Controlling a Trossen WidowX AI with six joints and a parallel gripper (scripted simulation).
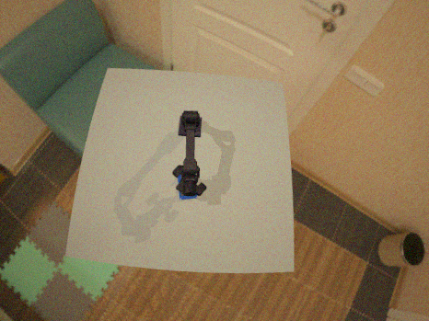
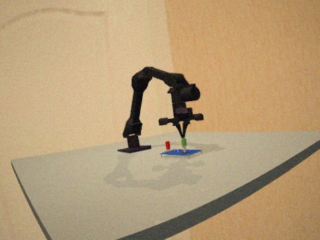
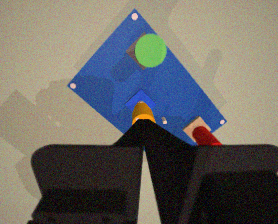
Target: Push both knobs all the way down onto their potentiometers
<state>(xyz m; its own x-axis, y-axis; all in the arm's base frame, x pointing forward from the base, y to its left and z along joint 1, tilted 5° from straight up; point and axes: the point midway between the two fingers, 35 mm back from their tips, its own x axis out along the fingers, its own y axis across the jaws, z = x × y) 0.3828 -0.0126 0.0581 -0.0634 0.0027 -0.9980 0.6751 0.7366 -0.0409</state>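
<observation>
The red knob is 70 mm behind my gripper tip, 30 mm to the right of it and 20 mm below it. Also, from my gripper tip: orange knob: 10 mm below.
</observation>
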